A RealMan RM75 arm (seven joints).
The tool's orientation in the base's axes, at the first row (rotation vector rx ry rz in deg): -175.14, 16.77, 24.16
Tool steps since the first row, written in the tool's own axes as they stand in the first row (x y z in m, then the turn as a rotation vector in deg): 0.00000, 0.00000, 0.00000, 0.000, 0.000, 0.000; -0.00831, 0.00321, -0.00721, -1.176, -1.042, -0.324; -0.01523, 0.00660, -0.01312, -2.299, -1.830, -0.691; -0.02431, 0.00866, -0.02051, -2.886, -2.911, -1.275; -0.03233, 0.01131, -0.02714, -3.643, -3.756, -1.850; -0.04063, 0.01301, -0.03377, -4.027, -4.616, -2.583; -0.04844, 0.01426, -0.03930, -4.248, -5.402, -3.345; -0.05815, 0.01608, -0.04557, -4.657, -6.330, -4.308
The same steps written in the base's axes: 0.00000, 0.00000, 0.00000, 0.000, 0.000, 0.000; -0.00657, -0.00213, 0.00915, -0.826, 1.213, 0.648; -0.01219, -0.00461, 0.01666, -1.639, 2.164, 1.319; -0.01922, -0.00549, 0.02621, -1.832, 3.292, 2.058; -0.02556, -0.00709, 0.03473, -2.234, 4.219, 2.831; -0.03198, -0.00770, 0.04334, -2.238, 5.083, 3.654; -0.03814, -0.00789, 0.05077, -2.095, 5.843, 4.460; -0.04601, -0.00834, 0.05942, -2.049, 6.763, 5.512
